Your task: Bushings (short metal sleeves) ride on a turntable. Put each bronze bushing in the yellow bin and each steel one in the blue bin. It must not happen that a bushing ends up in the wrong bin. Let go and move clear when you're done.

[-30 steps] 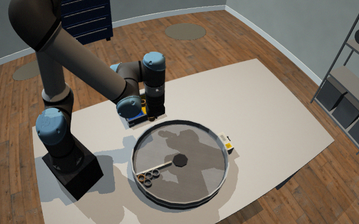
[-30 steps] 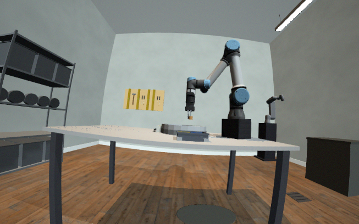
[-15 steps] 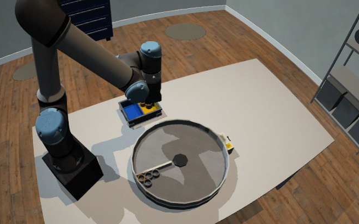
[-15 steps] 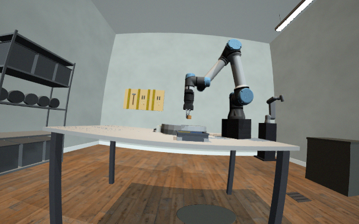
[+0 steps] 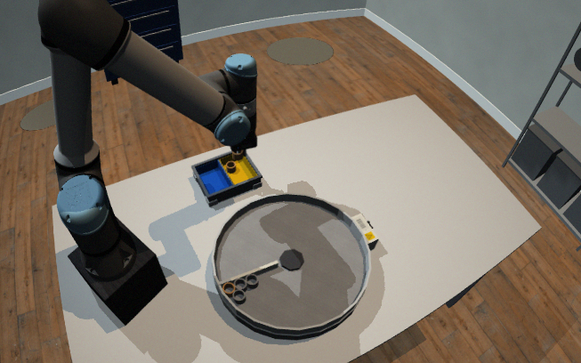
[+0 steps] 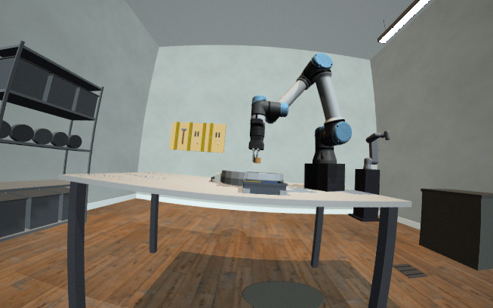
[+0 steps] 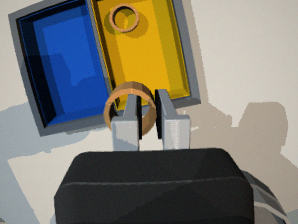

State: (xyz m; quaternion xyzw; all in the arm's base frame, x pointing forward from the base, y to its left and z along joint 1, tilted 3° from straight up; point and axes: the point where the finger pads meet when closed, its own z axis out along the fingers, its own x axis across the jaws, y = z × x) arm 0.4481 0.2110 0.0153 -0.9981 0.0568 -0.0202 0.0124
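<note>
Right now the bin is 40 mm behind my hand, 40 mm to the left of it and 130 mm below it. Round my hand: round grey turntable: 10 mm ahead, 340 mm to the right, 100 mm below.
</note>
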